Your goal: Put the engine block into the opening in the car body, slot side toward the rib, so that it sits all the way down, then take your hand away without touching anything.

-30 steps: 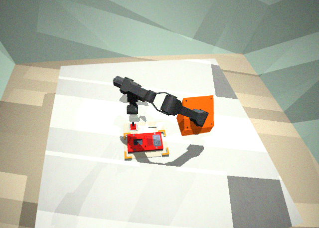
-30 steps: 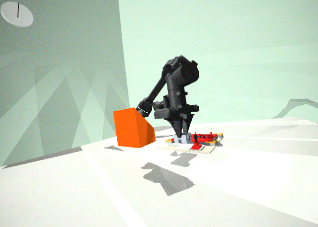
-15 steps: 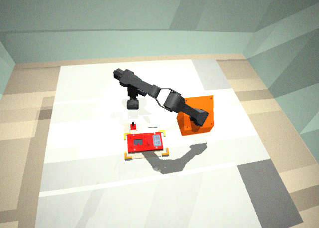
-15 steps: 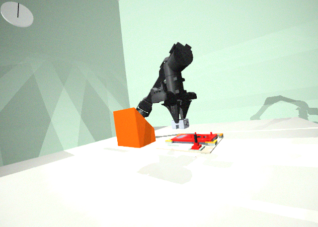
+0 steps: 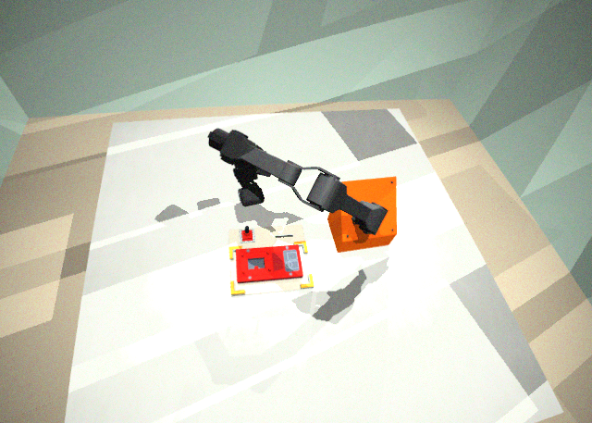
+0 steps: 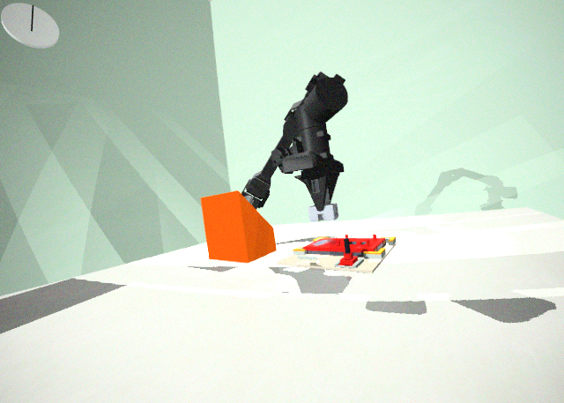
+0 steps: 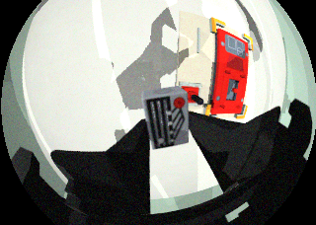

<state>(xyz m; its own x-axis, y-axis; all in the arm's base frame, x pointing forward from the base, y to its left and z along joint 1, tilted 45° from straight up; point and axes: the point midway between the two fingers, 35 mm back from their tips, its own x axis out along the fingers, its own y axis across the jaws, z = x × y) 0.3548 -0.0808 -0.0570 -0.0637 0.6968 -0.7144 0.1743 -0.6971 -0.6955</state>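
My gripper tip is now 10 mm short of the black post, 70 mm to the right of it and 100 mm above it. From my gripper tip the other things lie so: engine block: 10 mm below.
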